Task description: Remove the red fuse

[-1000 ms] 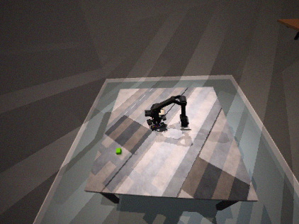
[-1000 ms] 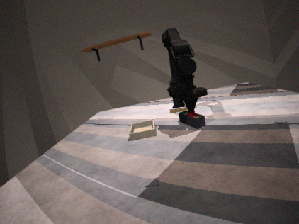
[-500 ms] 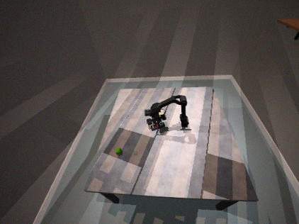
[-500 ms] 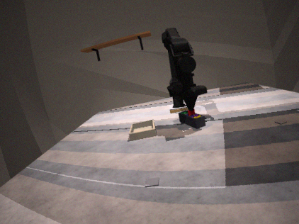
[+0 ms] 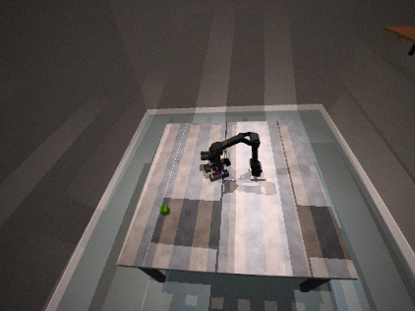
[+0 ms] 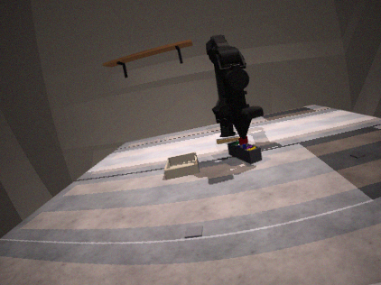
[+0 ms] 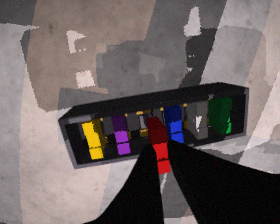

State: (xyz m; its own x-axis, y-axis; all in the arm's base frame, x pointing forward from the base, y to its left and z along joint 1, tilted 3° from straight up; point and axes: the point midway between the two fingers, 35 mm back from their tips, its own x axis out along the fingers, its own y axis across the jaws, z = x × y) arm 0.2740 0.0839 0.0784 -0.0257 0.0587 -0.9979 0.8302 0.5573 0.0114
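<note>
My gripper tip is 40 mm short of the beige tray, 200 mm to the left of it and 60 mm above it. From my gripper tip the other things lie so: red fuse 10 mm below; then small green cube 280 mm ahead, 350 mm to the left, 40 mm below.
</note>
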